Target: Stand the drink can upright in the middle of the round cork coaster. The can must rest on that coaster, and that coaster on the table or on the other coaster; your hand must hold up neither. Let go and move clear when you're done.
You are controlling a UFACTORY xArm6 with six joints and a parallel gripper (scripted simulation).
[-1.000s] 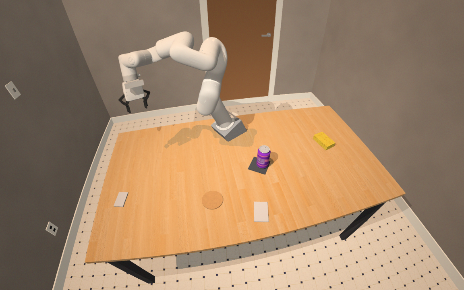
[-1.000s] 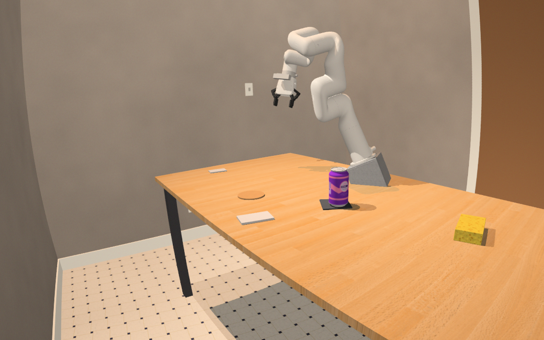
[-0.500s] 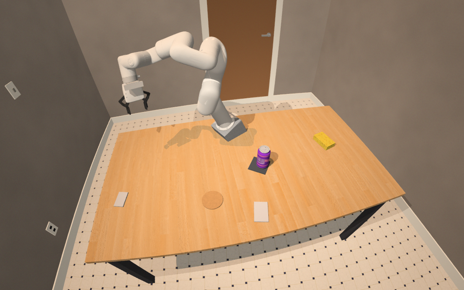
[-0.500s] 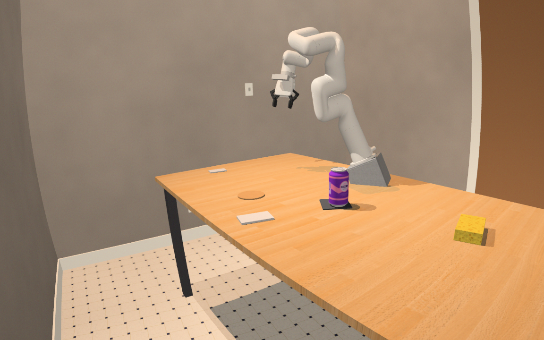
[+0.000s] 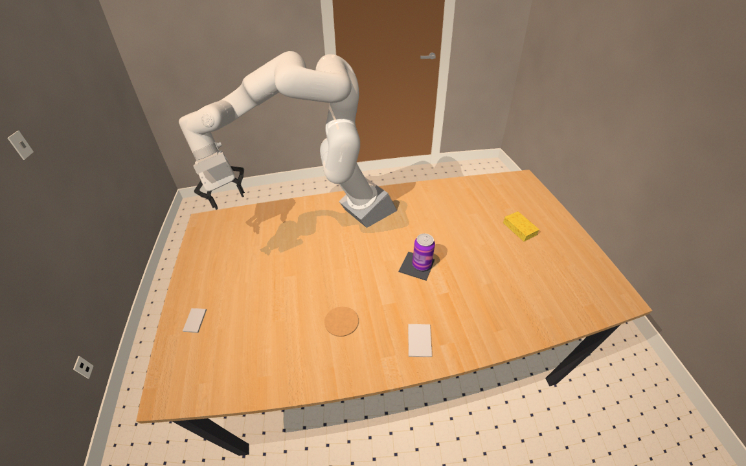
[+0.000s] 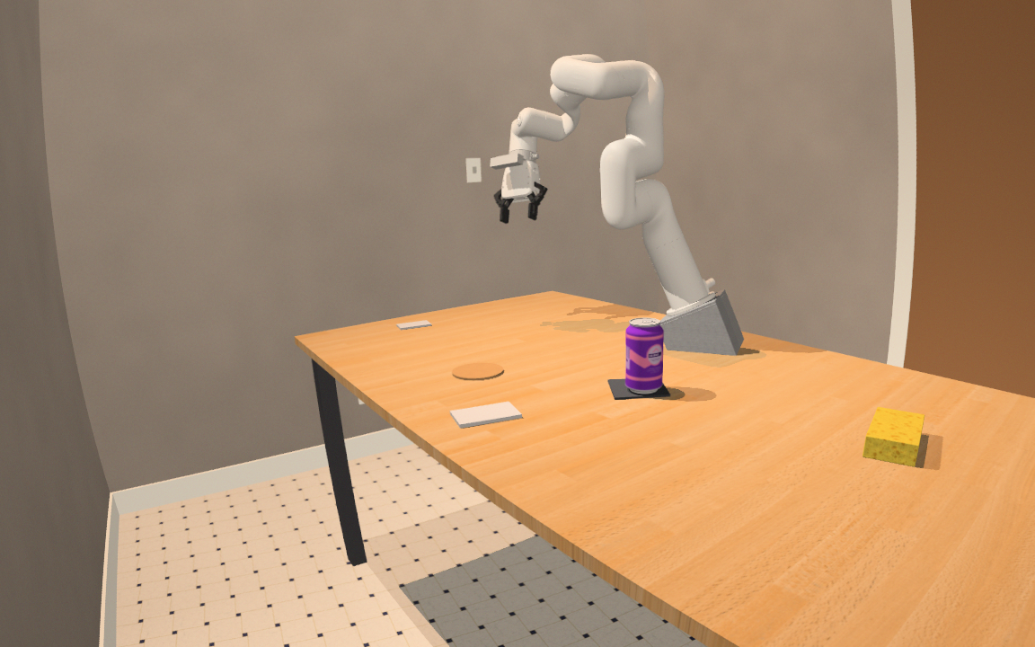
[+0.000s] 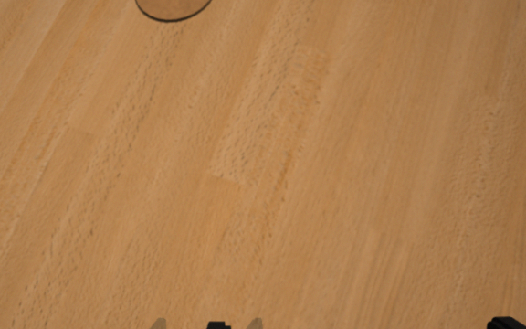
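My hand is 20 cm short of the purple drink can, 60 cm to the right of it and 22 cm above it. Also, from my hand: yellow sponge (14 cm ahead, 106 cm to the left, 27 cm below); then round cork coaster (34 cm ahead, 27 cm to the left, 29 cm below); then dark square coaster (19 cm ahead, 58 cm to the left, 29 cm below).
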